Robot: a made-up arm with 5 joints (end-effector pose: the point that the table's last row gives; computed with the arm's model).
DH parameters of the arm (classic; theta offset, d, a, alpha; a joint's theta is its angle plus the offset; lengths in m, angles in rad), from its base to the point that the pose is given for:
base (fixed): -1.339 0 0.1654 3.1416
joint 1: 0.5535 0 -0.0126 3.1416
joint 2: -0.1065 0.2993 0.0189 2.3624
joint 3: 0 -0.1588 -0.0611 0.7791
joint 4: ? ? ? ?
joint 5: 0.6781 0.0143 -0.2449 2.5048
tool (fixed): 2.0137 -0.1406 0 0
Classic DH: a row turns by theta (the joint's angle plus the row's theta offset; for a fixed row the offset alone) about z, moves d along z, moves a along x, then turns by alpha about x.
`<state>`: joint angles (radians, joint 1 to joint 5).
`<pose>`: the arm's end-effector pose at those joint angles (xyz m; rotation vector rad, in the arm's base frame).
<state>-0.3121 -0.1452 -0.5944 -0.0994 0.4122</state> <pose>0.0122 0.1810 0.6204 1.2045 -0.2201 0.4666</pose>
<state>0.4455 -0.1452 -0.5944 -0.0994 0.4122</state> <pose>0.2543 0.1052 0.6204 1.0286 -0.6442 -0.1954</pose>
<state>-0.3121 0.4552 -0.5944 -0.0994 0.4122</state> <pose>-0.1693 0.1088 0.6204 1.2625 0.1515 0.9866</pose>
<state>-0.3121 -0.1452 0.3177 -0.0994 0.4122</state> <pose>0.3019 0.2197 0.3540 0.5096 -0.2824 -0.1377</pose>
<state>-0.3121 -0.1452 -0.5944 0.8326 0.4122</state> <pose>0.3552 0.1287 0.6045 1.0769 -0.3851 -0.5006</pose>
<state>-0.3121 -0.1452 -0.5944 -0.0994 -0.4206</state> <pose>-0.1133 0.2057 0.4548 0.6127 -0.5198 1.0600</pose>
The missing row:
joint 4: -0.6064 0.0278 -0.1384 0.9411
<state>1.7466 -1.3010 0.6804 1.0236 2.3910</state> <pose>-0.0546 0.0291 0.4480 1.5758 0.9653 -0.1736</pose>
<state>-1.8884 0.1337 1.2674 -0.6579 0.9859</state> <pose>-0.2154 0.1518 0.1964 0.2721 0.0978 1.0357</pose>
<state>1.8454 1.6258 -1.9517 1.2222 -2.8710</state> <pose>0.0770 -0.0519 0.3153 -0.8334 -1.0862 1.5621</pose>
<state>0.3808 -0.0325 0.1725 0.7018 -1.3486</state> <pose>0.3586 -0.0766 0.0945 -0.6249 0.1996 -0.1053</pose>
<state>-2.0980 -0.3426 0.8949 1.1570 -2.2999</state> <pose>0.1521 -0.0791 0.1038 -1.9197 -0.0965 1.3085</pose>
